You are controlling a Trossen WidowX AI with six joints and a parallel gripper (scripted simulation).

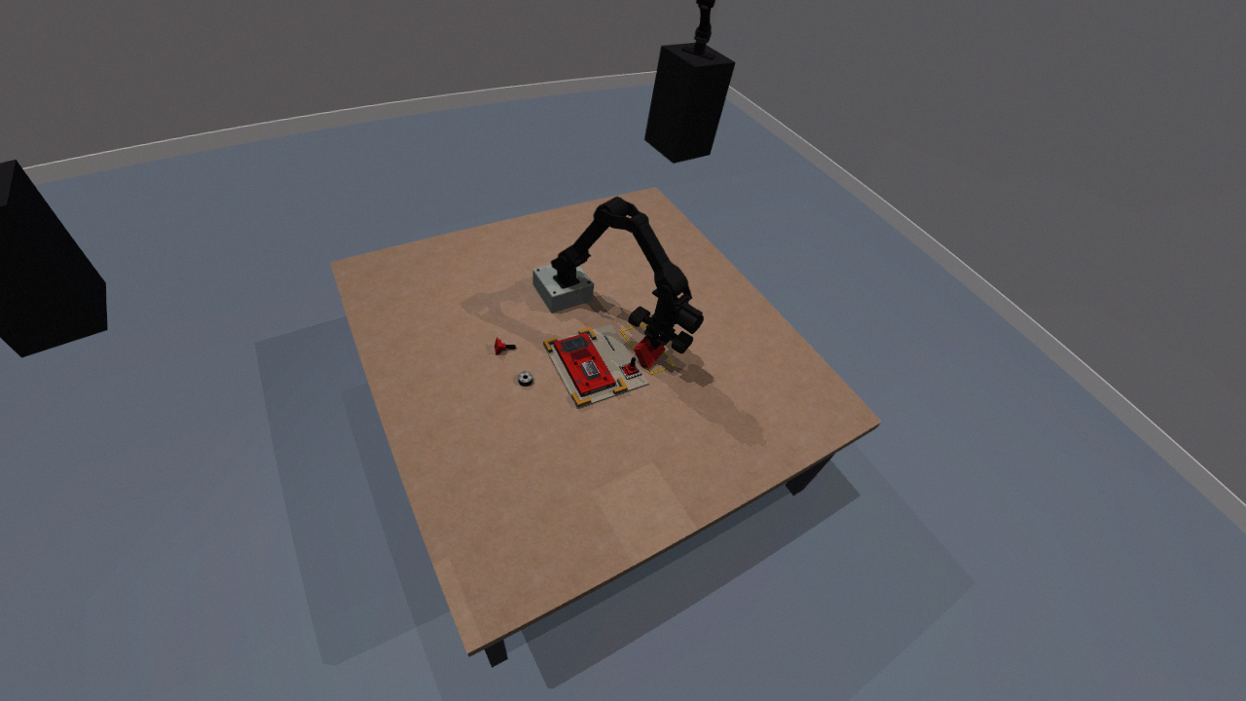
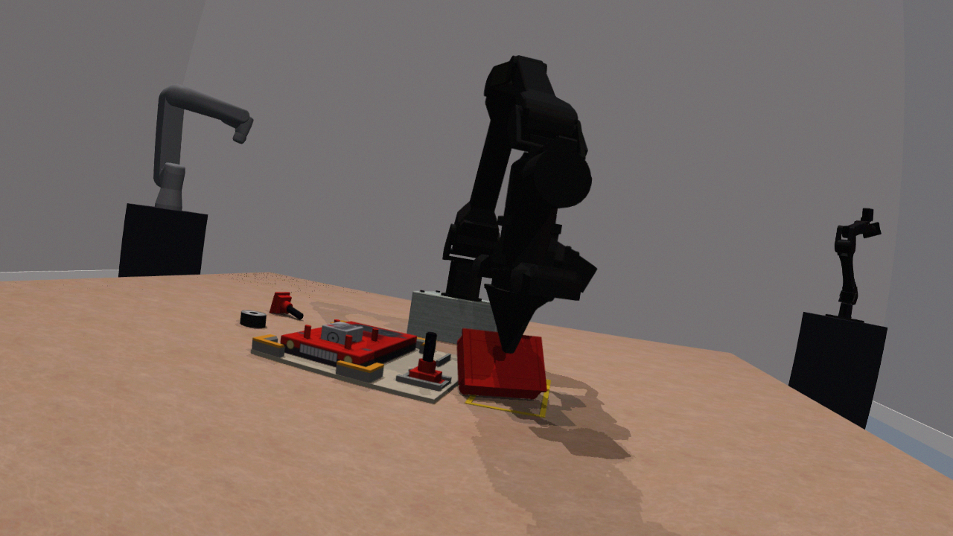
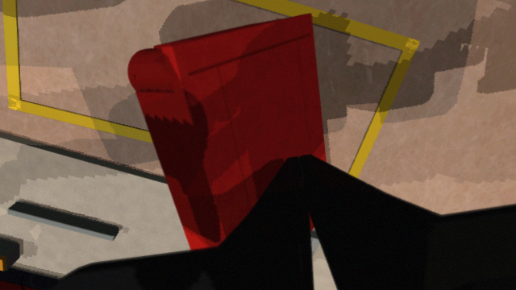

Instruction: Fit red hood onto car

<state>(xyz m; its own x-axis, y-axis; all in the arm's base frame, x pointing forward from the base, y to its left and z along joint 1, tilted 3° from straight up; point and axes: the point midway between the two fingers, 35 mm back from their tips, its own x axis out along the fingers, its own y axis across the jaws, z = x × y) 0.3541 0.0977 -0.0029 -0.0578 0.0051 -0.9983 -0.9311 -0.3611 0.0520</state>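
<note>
Right now my gripper tip is 2 cm past the red hood, 1 cm to the left of it and 2 cm above it. Also, from my gripper tip: grey engine block (3 cm behind, 20 cm to the right, 3 cm below); then jig base plate (6 cm behind, 18 cm to the right, 4 cm below); then black ring (11 cm behind, 37 cm to the right, 4 cm below).
</note>
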